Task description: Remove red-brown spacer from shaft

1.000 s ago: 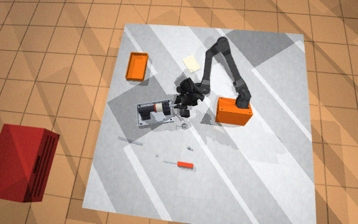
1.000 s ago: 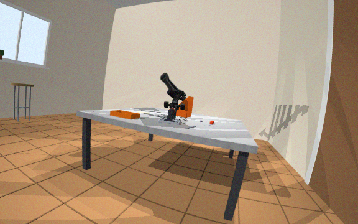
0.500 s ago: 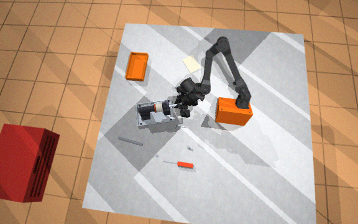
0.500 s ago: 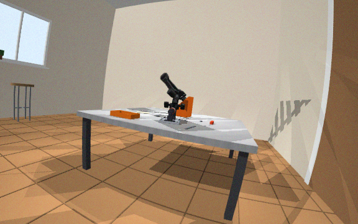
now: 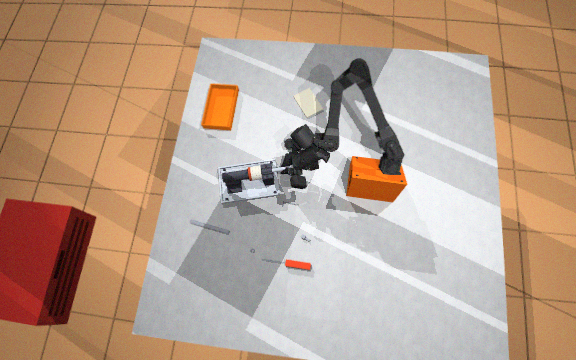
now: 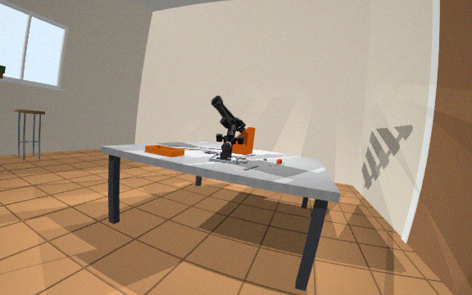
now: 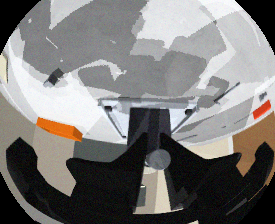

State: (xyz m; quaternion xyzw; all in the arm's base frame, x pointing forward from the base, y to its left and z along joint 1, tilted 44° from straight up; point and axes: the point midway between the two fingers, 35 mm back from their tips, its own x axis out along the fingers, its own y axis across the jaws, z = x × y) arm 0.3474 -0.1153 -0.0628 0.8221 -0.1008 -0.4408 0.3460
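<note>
Now: gripper tip 40 mm short of the shaft, 10 mm to the right of it and 20 mm below it. Also, from my gripper tip: grey bar: 280 mm ahead, 200 mm to the left, 50 mm below; then red-brown spacer: 110 mm ahead, 20 mm to the left, 20 mm above; then cream pad: 110 mm behind, 330 mm to the right, 50 mm below.
</note>
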